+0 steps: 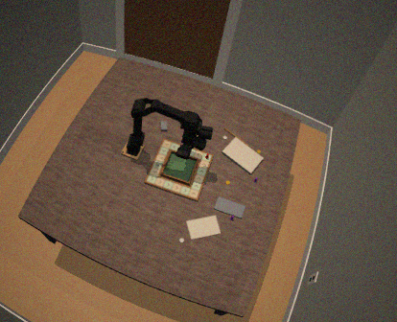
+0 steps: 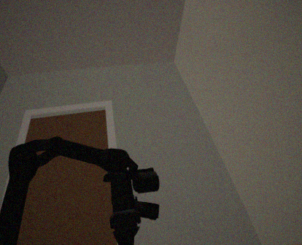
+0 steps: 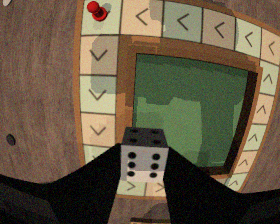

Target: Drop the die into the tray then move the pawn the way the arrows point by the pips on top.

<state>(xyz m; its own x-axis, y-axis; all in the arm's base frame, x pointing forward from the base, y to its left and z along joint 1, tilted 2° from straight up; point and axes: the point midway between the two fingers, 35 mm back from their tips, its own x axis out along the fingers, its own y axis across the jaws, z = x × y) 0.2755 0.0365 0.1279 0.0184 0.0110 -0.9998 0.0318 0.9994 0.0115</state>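
Right now the red pawn is 11 cm ahead of my gripper tip, 5 cm to the left of it and 7 cm below it. From my gripper tip the other things lie so: white die (right at my gripper tip); grey card (29 cm ahead, 19 cm to the right, 9 cm below); small grey block (17 cm behind, 17 cm to the left, 9 cm below).
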